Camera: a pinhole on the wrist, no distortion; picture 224 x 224 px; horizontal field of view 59.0 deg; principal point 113.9 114.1 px. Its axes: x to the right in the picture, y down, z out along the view. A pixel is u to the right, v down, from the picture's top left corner.
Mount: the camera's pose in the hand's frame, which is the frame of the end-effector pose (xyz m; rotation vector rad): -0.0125 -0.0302 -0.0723 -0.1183 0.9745 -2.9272
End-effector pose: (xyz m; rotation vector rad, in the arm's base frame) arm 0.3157 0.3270 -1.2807 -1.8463 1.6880 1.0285
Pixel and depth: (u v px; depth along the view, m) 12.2 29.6 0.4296
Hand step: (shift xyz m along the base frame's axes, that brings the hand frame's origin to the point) 0.0303 0.1363 -0.4350
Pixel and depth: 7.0 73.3 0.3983
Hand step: 0.1112 0.0869 -0.3871
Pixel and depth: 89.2 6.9 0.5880
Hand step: -0.0193 0.3843 -0.4673
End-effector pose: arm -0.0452 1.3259 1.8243 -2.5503 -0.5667 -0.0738
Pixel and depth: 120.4 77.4 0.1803
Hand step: -0.0537 0.1315 -0.0263
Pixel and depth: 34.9 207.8 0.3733
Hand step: -0.0042 0.4192 0.1158
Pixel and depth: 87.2 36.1 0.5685
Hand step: -0.0058 0.4416 -0.3352
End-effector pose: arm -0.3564 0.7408 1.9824 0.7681 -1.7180 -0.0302
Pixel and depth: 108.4 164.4 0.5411
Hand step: -0.0296 -0.4904 -0.2255
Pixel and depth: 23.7 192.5 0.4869
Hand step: 0.0278 -0.5567 -0.0228
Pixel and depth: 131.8 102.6 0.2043
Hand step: -0.0178 -0.1426 -0.1000
